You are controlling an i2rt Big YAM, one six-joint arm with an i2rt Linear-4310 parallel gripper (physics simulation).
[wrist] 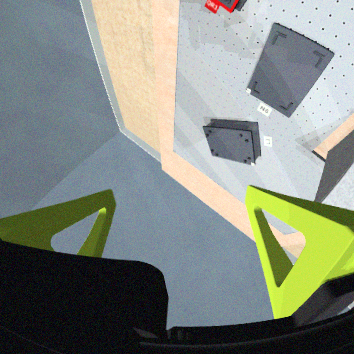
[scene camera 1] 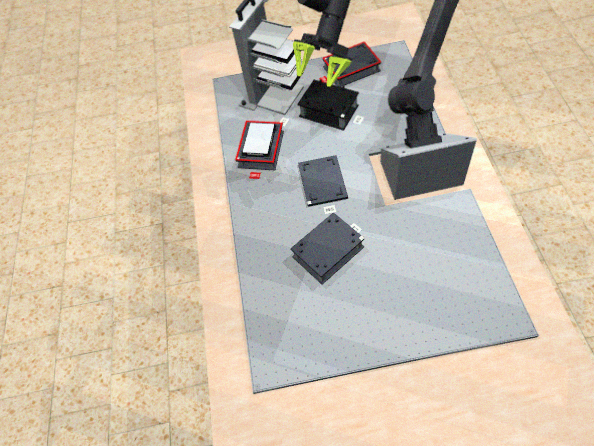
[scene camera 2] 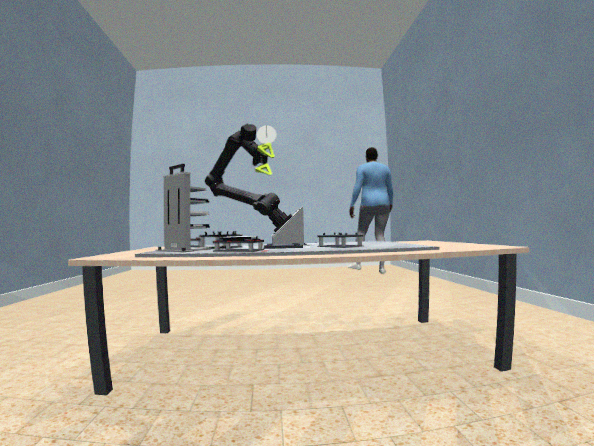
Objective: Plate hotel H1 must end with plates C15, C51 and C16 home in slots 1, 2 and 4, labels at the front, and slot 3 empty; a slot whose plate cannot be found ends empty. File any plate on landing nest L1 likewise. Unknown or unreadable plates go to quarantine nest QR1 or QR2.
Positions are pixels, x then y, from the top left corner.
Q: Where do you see a flat dark nest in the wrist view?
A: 289,64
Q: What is my gripper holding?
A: Nothing.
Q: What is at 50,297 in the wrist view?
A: My gripper.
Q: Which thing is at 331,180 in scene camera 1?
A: A flat dark nest.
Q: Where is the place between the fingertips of my gripper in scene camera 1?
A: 314,81
